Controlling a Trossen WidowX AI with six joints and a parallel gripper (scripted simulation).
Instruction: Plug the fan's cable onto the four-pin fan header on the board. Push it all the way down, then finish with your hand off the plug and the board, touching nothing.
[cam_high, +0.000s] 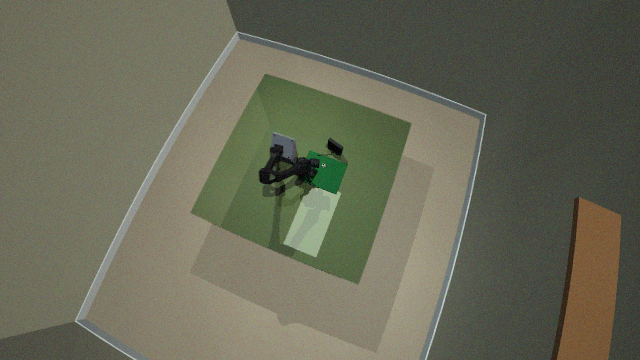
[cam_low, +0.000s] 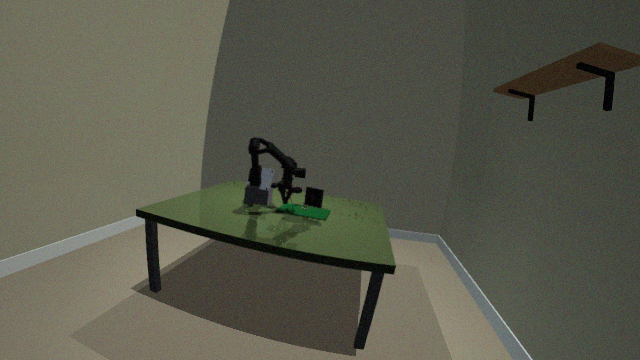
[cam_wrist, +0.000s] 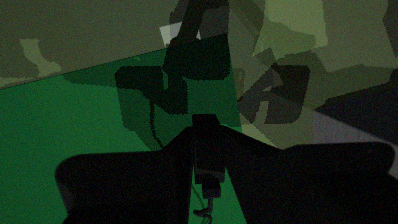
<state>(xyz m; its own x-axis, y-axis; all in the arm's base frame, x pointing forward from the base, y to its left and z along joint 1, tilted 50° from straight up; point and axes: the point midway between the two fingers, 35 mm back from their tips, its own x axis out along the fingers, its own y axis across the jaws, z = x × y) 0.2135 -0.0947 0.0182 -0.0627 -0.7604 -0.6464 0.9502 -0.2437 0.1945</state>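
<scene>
The four-pin header is 11 cm ahead of my gripper tip, 10 cm to the left of it and 5 cm below it. Round my gripper tip: green board: 12 cm ahead, 7 cm below, 5 cm to the left; black fan: 23 cm to the left, 15 cm ahead, 1 cm above; dark plug: 1 cm to the left, 1 cm above.
</scene>
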